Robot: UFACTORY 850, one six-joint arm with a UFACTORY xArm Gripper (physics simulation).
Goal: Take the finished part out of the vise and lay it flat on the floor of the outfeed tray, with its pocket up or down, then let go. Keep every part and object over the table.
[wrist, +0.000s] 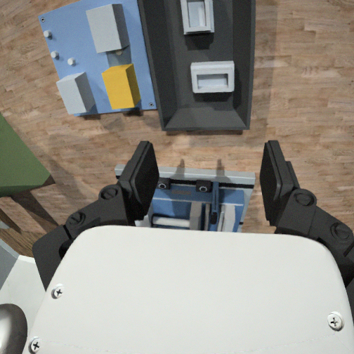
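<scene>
A pale grey part with a rectangular pocket [212, 66] lies crosswise on the floor of the dark outfeed tray [207, 121], near its closer end, pocket up. A second pale pocketed part [210, 15] lies lengthwise behind it, pocket up, cut off by the top edge of the view. My gripper [207, 158] is open, with nothing between its fingers, high over the vise's far end. The blue and grey vise [180, 205] shows below, between and behind the fingers; my white housing hides its near side. No part can be made out between its jaws.
Left of the tray, a blue board [95, 65] carries two grey blocks [104, 30] [72, 95], a yellow block [119, 89] and small pegs. A green object [20, 162] stands at the left edge. Wooden table top [305, 90] shows right of the tray.
</scene>
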